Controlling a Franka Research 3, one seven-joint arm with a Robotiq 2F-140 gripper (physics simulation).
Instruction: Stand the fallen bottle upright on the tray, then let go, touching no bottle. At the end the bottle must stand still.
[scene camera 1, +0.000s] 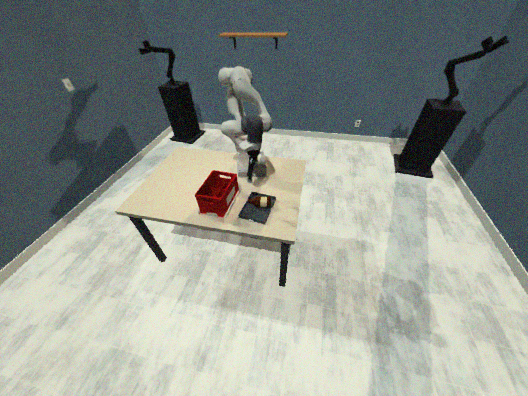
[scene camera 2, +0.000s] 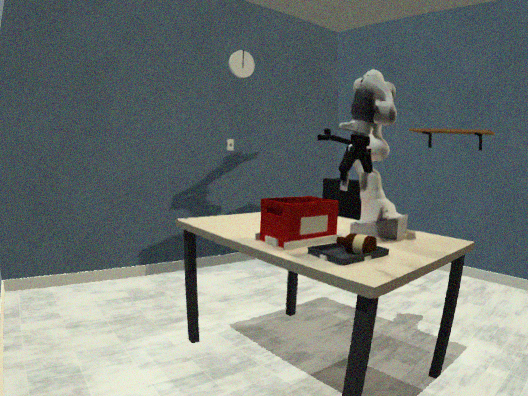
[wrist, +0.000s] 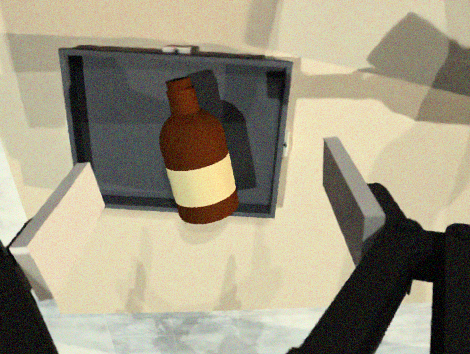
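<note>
A brown bottle (scene camera 1: 263, 201) (scene camera 2: 358, 243) (wrist: 198, 145) with a cream label lies on its side on the dark grey tray (scene camera 1: 255, 214) (scene camera 2: 322, 249) (wrist: 120, 150). Its neck points over the tray's inside, towards the crate's side. In the wrist view its base overlaps the tray's near rim. My gripper (scene camera 1: 251, 178) (scene camera 2: 354, 185) (wrist: 207, 173) is open and empty. It hangs well above the table, on the arm-base side of the tray. In the wrist view the bottle shows between the two finger pads, farther off than they are, and neither pad touches it.
A red crate (scene camera 1: 217, 192) (scene camera 2: 282, 220) with compartments stands close beside the tray on the wooden table (scene camera 1: 165, 185) (scene camera 2: 220, 225). Its walls rise well above the tray. A table edge runs along the far side of the tray from the arm's base.
</note>
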